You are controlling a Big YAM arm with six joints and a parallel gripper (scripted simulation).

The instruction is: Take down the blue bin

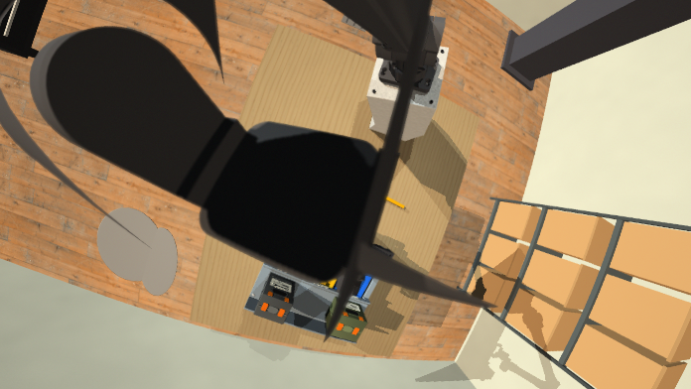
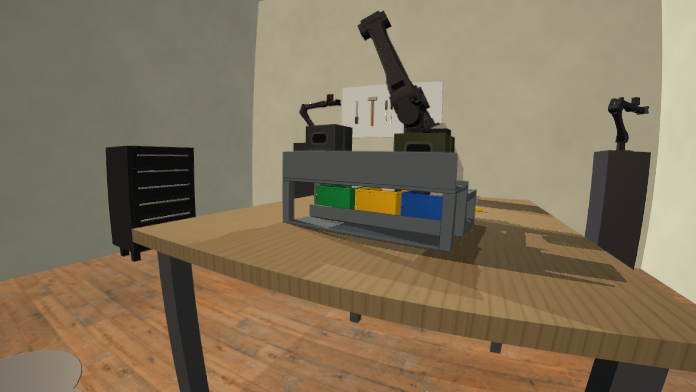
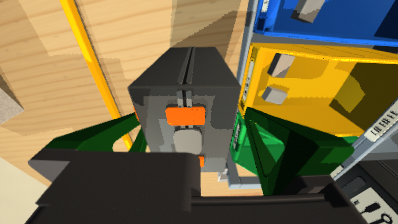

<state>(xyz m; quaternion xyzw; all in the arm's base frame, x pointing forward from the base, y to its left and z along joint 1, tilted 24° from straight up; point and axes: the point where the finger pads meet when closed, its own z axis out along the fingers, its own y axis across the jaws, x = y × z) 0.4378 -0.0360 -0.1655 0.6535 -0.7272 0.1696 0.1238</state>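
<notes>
The grey case is 1 cm behind my hand and 3 cm below it. The rest, counted from my hand: yellow rod: 15 cm behind, 2 cm to the left, 9 cm below; then green bin: 14 cm ahead, 13 cm to the right, 5 cm below; then yellow bin: 15 cm ahead, 1 cm to the right, 5 cm below.
</notes>
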